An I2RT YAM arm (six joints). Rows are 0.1 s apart.
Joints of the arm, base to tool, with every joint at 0 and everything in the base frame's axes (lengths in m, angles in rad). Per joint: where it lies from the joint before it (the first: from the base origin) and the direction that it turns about. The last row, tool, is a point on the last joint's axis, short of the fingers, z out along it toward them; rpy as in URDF.
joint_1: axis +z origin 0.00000 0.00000 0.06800
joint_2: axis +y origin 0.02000 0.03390 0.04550
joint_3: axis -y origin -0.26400 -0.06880 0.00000
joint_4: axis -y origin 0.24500 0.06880 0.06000
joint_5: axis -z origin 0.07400 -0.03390 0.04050
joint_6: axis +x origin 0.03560 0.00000 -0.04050
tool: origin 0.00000 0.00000 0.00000 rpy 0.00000 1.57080 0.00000
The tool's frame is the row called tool.
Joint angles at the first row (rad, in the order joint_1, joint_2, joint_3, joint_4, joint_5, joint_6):
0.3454 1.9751 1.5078 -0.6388 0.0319 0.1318
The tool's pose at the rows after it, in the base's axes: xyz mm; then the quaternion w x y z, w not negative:
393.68 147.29 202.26 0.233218 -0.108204 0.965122 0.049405
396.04 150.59 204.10 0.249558 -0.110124 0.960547 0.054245
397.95 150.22 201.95 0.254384 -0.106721 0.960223 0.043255
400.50 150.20 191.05 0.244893 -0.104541 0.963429 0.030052
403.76 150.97 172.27 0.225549 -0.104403 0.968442 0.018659
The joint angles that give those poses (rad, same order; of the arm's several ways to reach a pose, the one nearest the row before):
0.3595 1.9751 1.5078 -0.6224 0.0181 0.1318
0.3649 1.9751 1.5078 -0.5873 0.0181 0.1318
0.3645 1.9819 1.5078 -0.5762 0.0425 0.1318
0.3641 2.0090 1.5078 -0.5747 0.0639 0.1318
0.3641 2.0552 1.5078 -0.5728 0.0765 0.1318

